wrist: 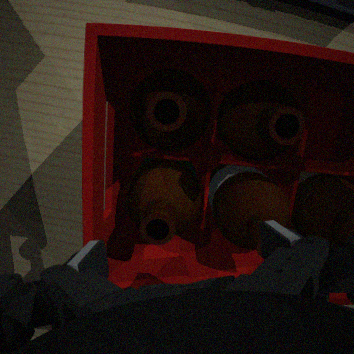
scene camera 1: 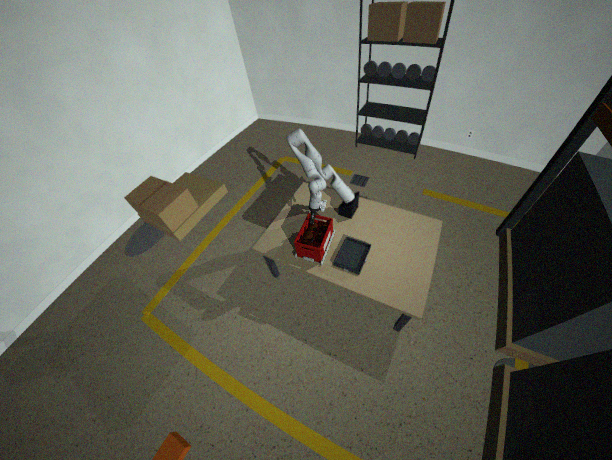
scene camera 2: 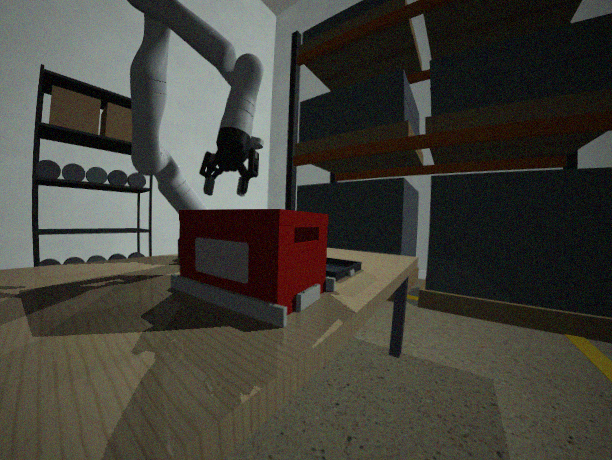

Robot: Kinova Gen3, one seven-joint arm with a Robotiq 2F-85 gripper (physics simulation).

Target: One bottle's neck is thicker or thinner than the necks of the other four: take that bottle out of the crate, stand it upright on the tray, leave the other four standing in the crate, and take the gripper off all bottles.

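Pixels of known places: gripper, fingertip midpoint: (wrist: 183, 247) (scene camera 1: 313, 218) (scene camera 2: 223, 195); arm's base at its link origin: (scene camera 1: 349, 199).
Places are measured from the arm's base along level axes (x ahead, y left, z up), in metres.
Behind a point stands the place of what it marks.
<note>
A red crate (scene camera 1: 308, 252) @(x 0.545, y -0.089, z -0.039 m) (scene camera 2: 305, 260) @(x 0.547, y -0.099, z -0.048 m) (wrist: 90, 130) @(x 0.277, y -0.095, z 0.042 m) stands on the table and holds brown bottles in compartments. In the wrist view, the upper-left bottle (wrist: 151, 111) @(x 0.311, y -0.077, z 0.029 m) shows a neck ring that looks slightly wider than those of the upper-middle bottle (wrist: 245, 125) @(x 0.384, y -0.074, z -0.008 m) and the lower-left bottle (wrist: 167, 192) @(x 0.333, y -0.142, z -0.007 m). The lower-middle bottle (wrist: 247, 205) @(x 0.404, y -0.140, z -0.009 m) has its neck hidden by a finger. Another bottle (wrist: 322, 202) @(x 0.476, y -0.126, z -0.017 m) at the right edge is partly cut off. My gripper (scene camera 1: 312, 220) @(x 0.346, y -0.143, z 0.078 m) (scene camera 2: 225, 192) @(x 0.346, y -0.143, z 0.078 m) (wrist: 183, 247) @(x 0.346, y -0.143, z 0.078 m) is open and empty, above the crate. The dark tray (scene camera 1: 352, 255) @(x 0.394, y 0.176, z -0.128 m) (scene camera 2: 345, 269) @(x 0.519, y 0.140, z -0.111 m) is empty.
The wooden table (scene camera 1: 400, 250) @(x 0.216, y 0.477, z -0.133 m) (scene camera 2: 75, 400) @(x 0.535, y -0.419, z -0.134 m) carries the crate and the tray, which lies beside the crate. Pale strips (scene camera 2: 227, 300) @(x 0.459, y -0.207, z -0.118 m) run along the crate's base. A black shelf rack (scene camera 1: 358, 95) (scene camera 2: 35, 200) stands behind, and large storage racks stand off to the side.
</note>
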